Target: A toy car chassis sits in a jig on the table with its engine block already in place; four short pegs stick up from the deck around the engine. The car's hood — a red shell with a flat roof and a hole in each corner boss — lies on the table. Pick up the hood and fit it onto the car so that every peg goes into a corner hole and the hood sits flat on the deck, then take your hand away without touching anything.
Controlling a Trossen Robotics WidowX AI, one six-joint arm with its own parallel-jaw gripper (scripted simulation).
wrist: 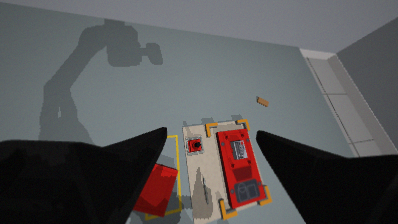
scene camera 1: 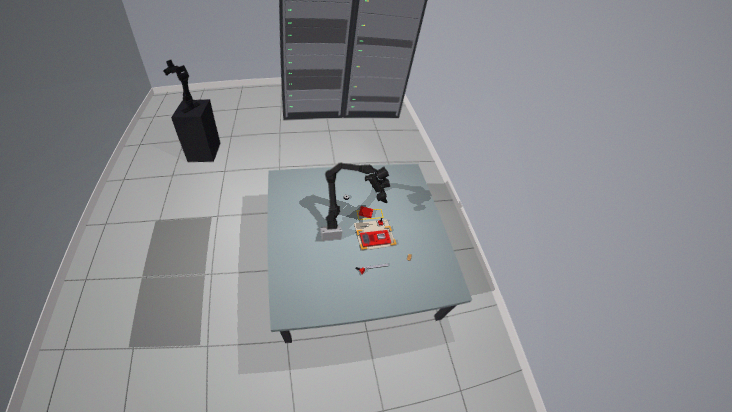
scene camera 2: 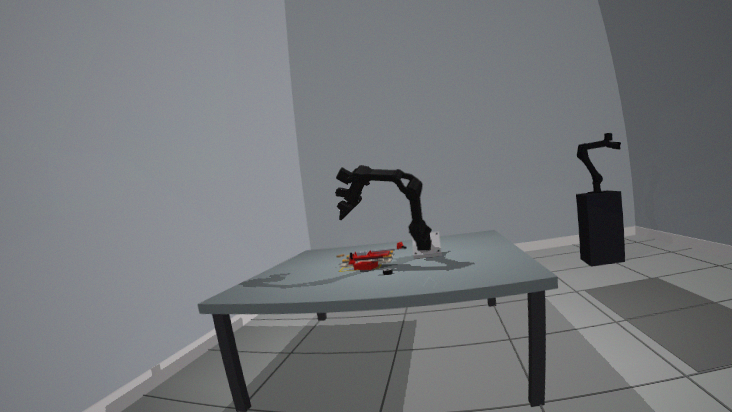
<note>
My gripper [wrist: 211,133] is open, holding nothing. I also see a red hood [wrist: 156,193].
</note>
